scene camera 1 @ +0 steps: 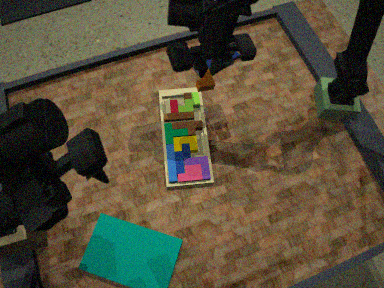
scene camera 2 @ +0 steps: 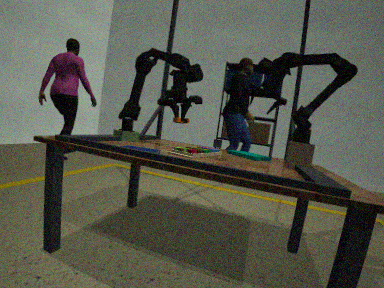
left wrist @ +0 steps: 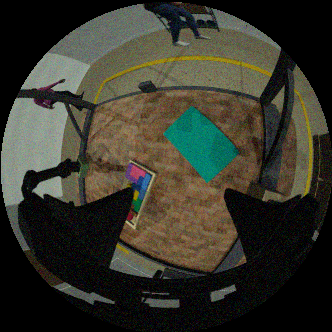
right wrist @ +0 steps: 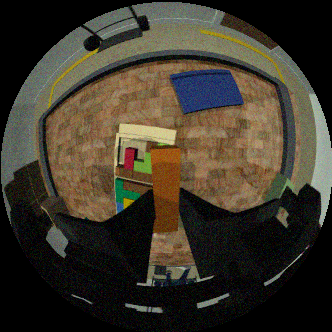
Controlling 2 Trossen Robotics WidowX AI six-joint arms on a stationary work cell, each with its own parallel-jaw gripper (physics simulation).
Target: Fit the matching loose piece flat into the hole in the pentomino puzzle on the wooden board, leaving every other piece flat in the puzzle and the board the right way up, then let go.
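Where they show: left gripper, between the fingertips: (scene camera 1: 86, 195) (scene camera 2: 258, 109) (left wrist: 180, 193); right gripper, between the fingertips: (scene camera 1: 205, 75) (scene camera 2: 179, 121) (right wrist: 165, 192); left arm's base, origin of its link: (scene camera 2: 301, 142) (right wrist: 47, 216); right arm's base, origin of its link: (scene camera 1: 340, 94) (scene camera 2: 126, 130) (left wrist: 77, 166) (right wrist: 284, 196).
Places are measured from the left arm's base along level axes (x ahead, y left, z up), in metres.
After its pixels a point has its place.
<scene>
The board (scene camera 1: 175, 92) {x 0.441, y 0.259, z -0.110 m} (scene camera 2: 195, 154) {x 0.393, y 0.244, z -0.102 m} (left wrist: 144, 199) {x 0.367, y 0.108, z -0.102 m} (right wrist: 147, 133) {x 0.457, y 0.251, z -0.110 m} lies face up on the table with a divider across it. Its lower part holds green, brown, yellow, blue, purple and pink pieces, with a pale gap (scene camera 1: 202, 145) {x 0.463, y 0.087, z -0.110 m} right of the yellow piece (scene camera 1: 180, 143) {x 0.409, y 0.100, z -0.091 m}. Its upper part holds crimson (scene camera 1: 173, 105) {x 0.422, y 0.210, z -0.091 m} (right wrist: 130, 158) {x 0.427, y 0.208, z -0.090 m}, lime and brown pieces. My right gripper (scene camera 1: 206, 71) {x 0.500, y 0.203, z 0.019 m} (scene camera 2: 181, 113) (right wrist: 165, 192) {x 0.500, y 0.203, z 0.019 m} is shut on an orange piece (scene camera 1: 205, 82) {x 0.490, y 0.176, z 0.034 m} (scene camera 2: 181, 120) (right wrist: 166, 170) {x 0.502, y 0.228, z 0.032 m}, high above the table near the board's top end; its full shape is hidden. My left gripper (left wrist: 180, 193) {x 0.208, y -0.039, z 0.128 m} is open and empty, left of the board in scene camera 1.
A teal panel (scene camera 1: 132, 252) {x 0.235, y -0.119, z -0.098 m} (scene camera 2: 249, 155) {x 0.217, y -0.038, z -0.098 m} (left wrist: 200, 142) {x 0.228, y -0.118, z -0.098 m} lies below the board in scene camera 1. A blue tray (scene camera 2: 141, 149) {x 0.564, y 0.362, z -0.104 m} (right wrist: 207, 91) {x 0.571, y 0.337, z -0.104 m} lies beyond the board's top end, mostly behind the right gripper in scene camera 1. Dark raised edges frame the table. People stand beyond it.
</scene>
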